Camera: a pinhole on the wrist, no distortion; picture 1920 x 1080 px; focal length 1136.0 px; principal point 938.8 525.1 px. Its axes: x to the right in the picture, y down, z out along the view. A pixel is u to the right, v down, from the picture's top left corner.
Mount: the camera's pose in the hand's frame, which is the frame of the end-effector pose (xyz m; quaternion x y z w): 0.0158 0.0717 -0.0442 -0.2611 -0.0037 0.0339 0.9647
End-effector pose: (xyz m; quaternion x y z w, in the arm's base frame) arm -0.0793 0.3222 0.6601 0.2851 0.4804 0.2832 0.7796
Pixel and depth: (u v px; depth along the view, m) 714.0 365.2 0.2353
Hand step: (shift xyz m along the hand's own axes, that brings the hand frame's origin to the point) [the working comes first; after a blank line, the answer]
In the camera's frame: -0.0466 -0.0331 0.2353

-0.0344 0.1585 0.1762
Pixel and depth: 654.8 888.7 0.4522
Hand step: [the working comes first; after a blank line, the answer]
In the camera's frame: -0.1130 0.1447 0.4522

-0.1174 0.4164 0.2746
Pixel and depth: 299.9 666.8 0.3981
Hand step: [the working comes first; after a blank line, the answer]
In the camera's frame: -0.2239 0.0497 0.3981

-0.2206 0.2998 0.2769
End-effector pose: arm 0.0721 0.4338 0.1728 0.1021 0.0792 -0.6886 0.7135
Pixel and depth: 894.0 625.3 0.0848
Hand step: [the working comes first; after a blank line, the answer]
In the camera's frame: -0.0033 0.0075 0.0848

0.0099 0.1206 0.0253
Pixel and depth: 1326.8 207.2 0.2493
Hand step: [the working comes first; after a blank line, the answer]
In the camera's frame: 0.0851 -0.0698 0.2493

0.0990 0.1429 0.2054
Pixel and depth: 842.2 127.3 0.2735
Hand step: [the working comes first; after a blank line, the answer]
In the camera's frame: -0.0233 -0.0958 0.2735

-0.0081 0.1254 0.2405
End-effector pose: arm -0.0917 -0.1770 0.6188 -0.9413 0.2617 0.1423 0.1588
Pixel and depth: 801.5 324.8 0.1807
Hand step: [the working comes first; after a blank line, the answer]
In the camera's frame: -0.0218 -0.0319 0.1807

-0.0085 0.1338 0.1281
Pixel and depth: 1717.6 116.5 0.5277
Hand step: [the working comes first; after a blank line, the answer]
In the camera's frame: 0.3618 -0.1898 0.5277

0.3757 0.1983 0.5034
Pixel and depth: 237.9 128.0 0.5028
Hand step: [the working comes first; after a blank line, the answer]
In the camera's frame: -0.3102 -0.1758 0.5028

-0.2950 0.1526 0.4819
